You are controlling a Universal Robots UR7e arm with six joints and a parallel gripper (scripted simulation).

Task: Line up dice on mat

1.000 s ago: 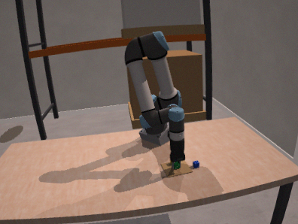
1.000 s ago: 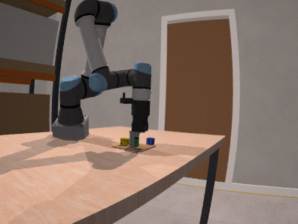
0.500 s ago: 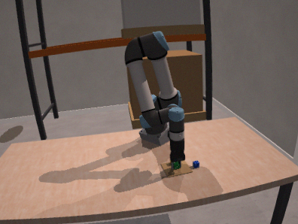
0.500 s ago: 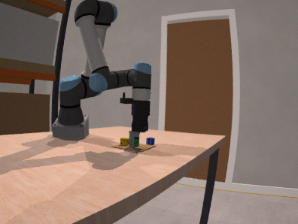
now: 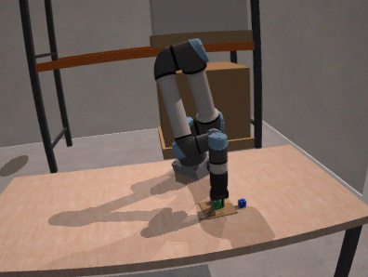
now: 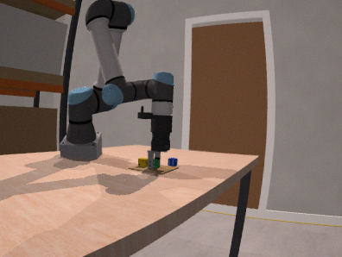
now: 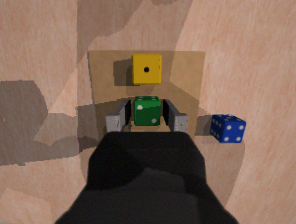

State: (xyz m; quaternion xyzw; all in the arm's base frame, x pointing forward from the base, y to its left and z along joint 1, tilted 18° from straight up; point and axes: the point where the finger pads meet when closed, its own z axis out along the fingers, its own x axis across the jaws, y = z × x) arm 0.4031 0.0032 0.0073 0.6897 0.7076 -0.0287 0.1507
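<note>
The green die is right at my hand. Round my hand: tan mat (2 cm below); then blue die (3 cm ahead, 11 cm to the left, 1 cm below); then yellow die (5 cm behind).
</note>
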